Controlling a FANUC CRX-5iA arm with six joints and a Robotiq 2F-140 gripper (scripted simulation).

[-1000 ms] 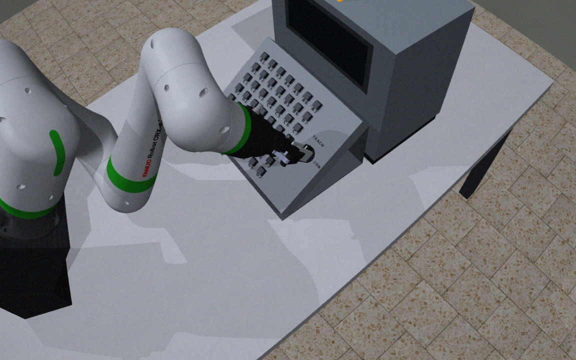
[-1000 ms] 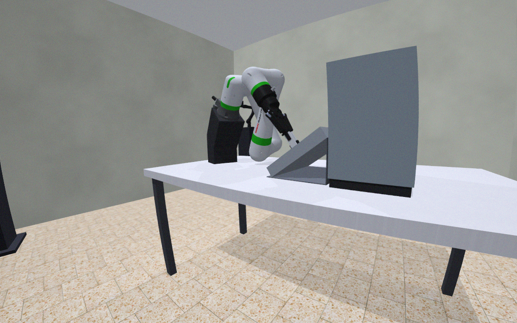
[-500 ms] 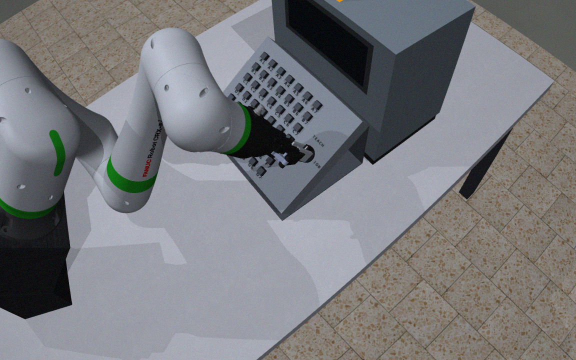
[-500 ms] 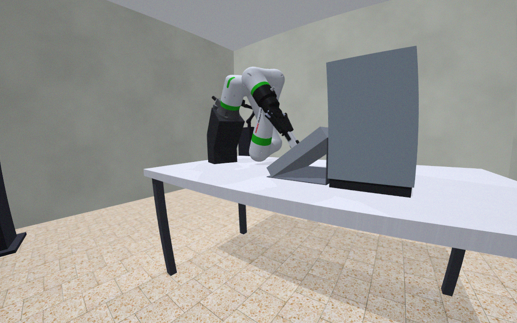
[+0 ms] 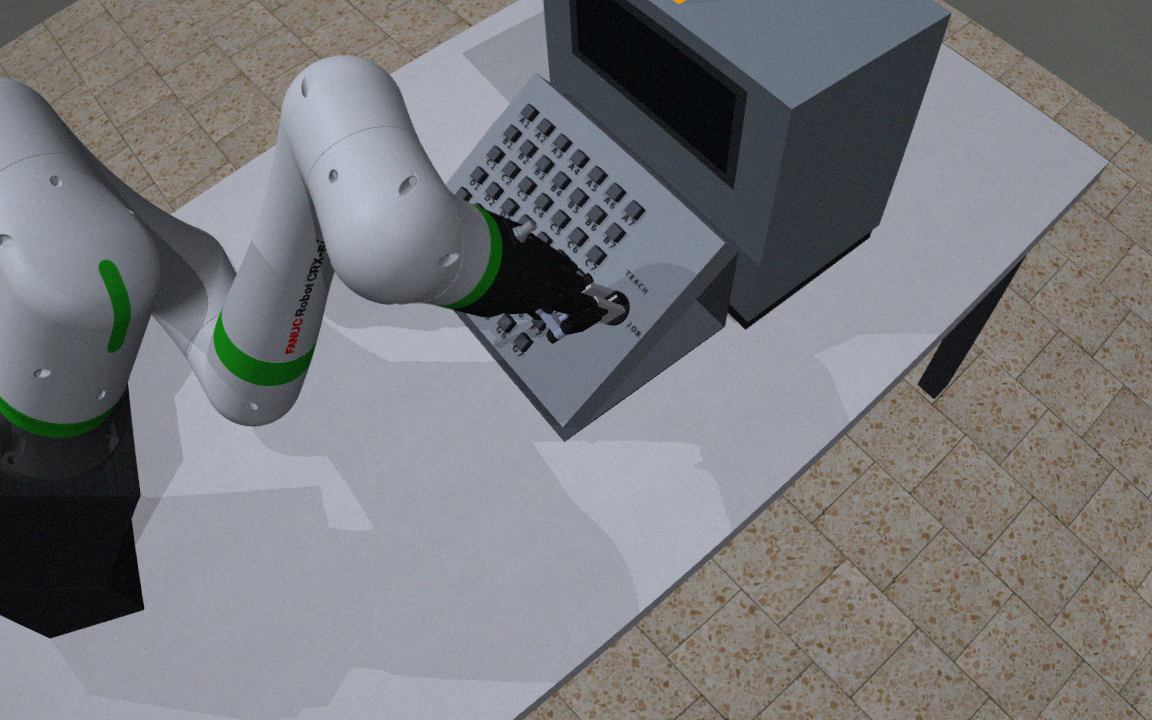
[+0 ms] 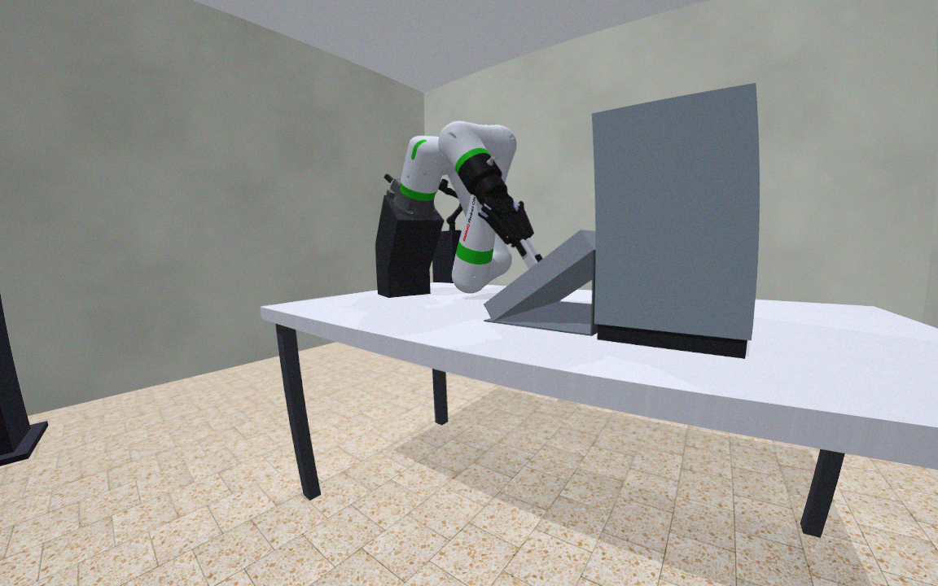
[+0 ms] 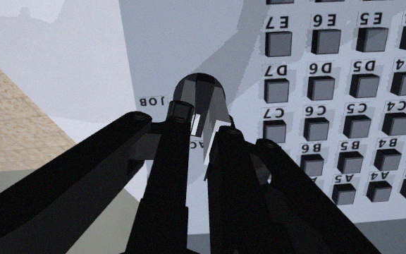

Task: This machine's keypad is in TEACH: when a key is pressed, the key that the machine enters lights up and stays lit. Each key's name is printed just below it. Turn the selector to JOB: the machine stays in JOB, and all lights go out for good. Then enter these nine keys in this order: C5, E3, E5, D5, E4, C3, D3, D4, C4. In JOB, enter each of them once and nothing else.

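The key C4 lies 160 mm to the left of my hand, 40 mm ahead of it and 10 mm below it. From my hand the other things lie so: key D7: 60 mm to the left, 30 mm below, 10 mm ahead; black selector knob: 20 mm below, 20 mm ahead; key C7: 60 mm to the left, 40 mm ahead, 10 mm below.
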